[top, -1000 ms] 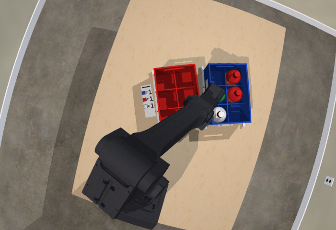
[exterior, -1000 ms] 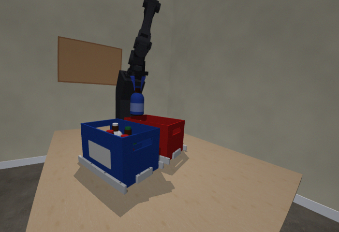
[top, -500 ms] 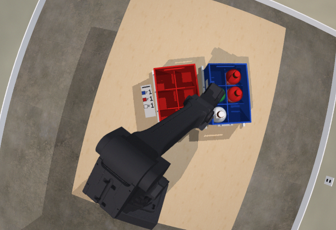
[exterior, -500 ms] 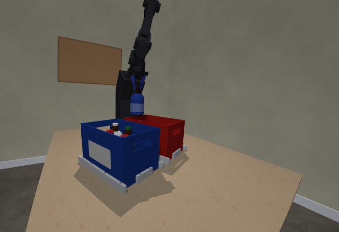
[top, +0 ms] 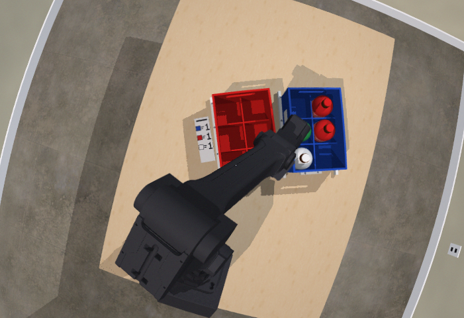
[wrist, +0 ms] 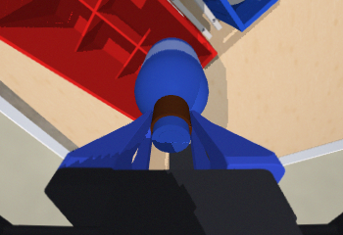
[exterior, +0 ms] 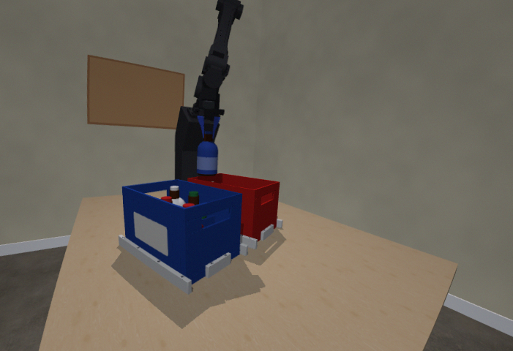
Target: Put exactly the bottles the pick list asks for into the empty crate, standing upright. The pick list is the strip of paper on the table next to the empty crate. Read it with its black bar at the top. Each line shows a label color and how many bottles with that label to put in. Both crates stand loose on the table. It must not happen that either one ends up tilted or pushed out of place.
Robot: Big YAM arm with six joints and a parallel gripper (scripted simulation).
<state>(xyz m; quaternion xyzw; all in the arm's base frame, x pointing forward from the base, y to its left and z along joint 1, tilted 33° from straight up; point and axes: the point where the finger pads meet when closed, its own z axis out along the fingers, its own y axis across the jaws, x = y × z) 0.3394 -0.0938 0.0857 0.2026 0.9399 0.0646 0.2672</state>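
Right now my hand is 6 cm above the blue-label bottle. Round my hand: red crate 6 cm ahead, 8 cm to the left, 24 cm below; green-label bottle 14 cm ahead, 10 cm to the right, 24 cm below; white-label bottle 5 cm ahead, 13 cm to the right, 24 cm below.
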